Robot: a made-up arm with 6 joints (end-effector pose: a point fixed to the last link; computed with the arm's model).
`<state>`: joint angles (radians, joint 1 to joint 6).
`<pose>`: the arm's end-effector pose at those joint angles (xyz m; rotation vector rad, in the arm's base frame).
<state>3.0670 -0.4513 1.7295 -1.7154 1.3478 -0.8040</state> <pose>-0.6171 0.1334 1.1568 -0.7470 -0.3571 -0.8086</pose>
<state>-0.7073 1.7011 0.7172 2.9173 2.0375 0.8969</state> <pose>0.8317 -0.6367 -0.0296 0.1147 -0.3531 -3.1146</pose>
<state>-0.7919 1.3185 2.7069 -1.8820 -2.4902 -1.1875</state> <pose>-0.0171 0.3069 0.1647 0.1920 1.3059 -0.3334</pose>
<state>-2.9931 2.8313 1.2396 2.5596 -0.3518 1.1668</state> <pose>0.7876 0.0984 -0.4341 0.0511 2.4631 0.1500</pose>
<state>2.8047 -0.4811 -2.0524 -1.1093 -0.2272 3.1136</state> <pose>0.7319 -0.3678 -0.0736 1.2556 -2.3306 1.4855</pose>
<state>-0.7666 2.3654 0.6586 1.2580 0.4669 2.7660</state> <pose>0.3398 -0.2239 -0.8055 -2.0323 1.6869 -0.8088</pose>
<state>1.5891 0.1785 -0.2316 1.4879 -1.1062 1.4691</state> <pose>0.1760 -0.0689 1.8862 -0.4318 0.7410 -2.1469</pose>
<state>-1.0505 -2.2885 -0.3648 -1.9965 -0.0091 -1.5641</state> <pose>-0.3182 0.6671 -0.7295 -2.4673 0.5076 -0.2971</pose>
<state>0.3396 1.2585 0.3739 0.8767 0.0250 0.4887</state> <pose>1.3586 0.4851 0.6089 0.5181 2.2722 0.9593</pose>
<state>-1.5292 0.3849 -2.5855 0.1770 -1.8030 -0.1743</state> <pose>0.0050 0.4583 0.1881 -1.5827 -2.1330 1.1505</pose>
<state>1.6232 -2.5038 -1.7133 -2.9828 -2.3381 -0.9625</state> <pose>-0.0822 0.3643 -0.3453 -0.5769 -1.9187 1.8811</pose>
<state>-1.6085 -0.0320 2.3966 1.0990 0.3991 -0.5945</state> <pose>0.1005 -0.6945 0.1269 2.1733 2.1206 -0.0066</pose>
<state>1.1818 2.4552 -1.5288 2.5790 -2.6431 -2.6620</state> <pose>0.3697 0.8267 0.5867 0.6327 -2.2728 1.2739</pose>
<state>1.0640 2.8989 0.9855 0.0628 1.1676 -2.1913</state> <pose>-0.3032 -0.5892 -0.4586 1.8865 0.4060 -1.0245</pose>
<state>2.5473 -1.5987 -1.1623 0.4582 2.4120 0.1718</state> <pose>0.5905 -0.5032 -0.1932 0.0503 0.2520 1.9813</pose>
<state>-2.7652 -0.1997 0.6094 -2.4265 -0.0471 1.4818</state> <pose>-0.2662 -0.2133 1.8797 -0.6721 0.1583 2.0210</pose>
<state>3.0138 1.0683 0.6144 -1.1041 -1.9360 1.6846</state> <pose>-1.1482 -0.0935 0.7316 1.2156 1.2154 -1.5389</pose>
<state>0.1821 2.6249 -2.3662 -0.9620 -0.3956 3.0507</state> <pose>0.3854 0.1430 1.2515 -0.5163 0.8881 1.7723</pose>
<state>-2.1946 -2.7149 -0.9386 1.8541 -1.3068 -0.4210</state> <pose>-0.2611 -0.1707 -0.7296 -2.2187 0.8499 0.6658</pose>
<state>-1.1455 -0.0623 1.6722 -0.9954 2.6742 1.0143</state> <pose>0.3035 -0.6387 0.8511 -1.5173 -0.1895 0.2970</pose>
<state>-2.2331 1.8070 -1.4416 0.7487 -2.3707 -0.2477</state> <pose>-0.3655 -0.3911 1.2430 -0.4307 -2.0542 -1.0856</pose>
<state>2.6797 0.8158 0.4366 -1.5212 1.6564 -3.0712</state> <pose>-0.8934 0.5550 1.1094 -0.1694 -2.5079 -1.7712</pose>
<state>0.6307 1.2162 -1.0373 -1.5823 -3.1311 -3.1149</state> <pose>0.3272 0.2859 1.3934 -2.9366 0.8753 -0.6841</pose>
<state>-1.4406 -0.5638 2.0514 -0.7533 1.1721 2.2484</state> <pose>0.0546 -0.7700 0.8324 2.8191 0.0131 -0.2074</pose>
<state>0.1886 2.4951 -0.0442 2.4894 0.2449 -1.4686</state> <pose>0.9318 0.2369 -0.5851 0.5017 2.8517 0.4212</pose>
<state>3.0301 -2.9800 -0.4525 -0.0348 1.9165 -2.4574</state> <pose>-0.0359 -0.0190 -0.6977 0.5207 2.0064 0.0489</pose>
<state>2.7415 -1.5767 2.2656 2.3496 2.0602 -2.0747</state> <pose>-0.0841 -0.1450 1.1467 0.3333 -1.5123 2.5547</pose>
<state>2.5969 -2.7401 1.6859 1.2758 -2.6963 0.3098</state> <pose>0.7653 -0.3832 0.4796 -1.7768 -0.2357 -0.1490</pose>
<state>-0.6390 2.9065 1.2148 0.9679 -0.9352 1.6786</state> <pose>-0.5887 0.2903 -0.5005 -2.8207 -0.7022 0.5298</pose>
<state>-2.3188 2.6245 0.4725 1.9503 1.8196 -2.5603</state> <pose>-0.0166 -0.3453 -0.6499 1.3019 1.4072 -0.7978</pose>
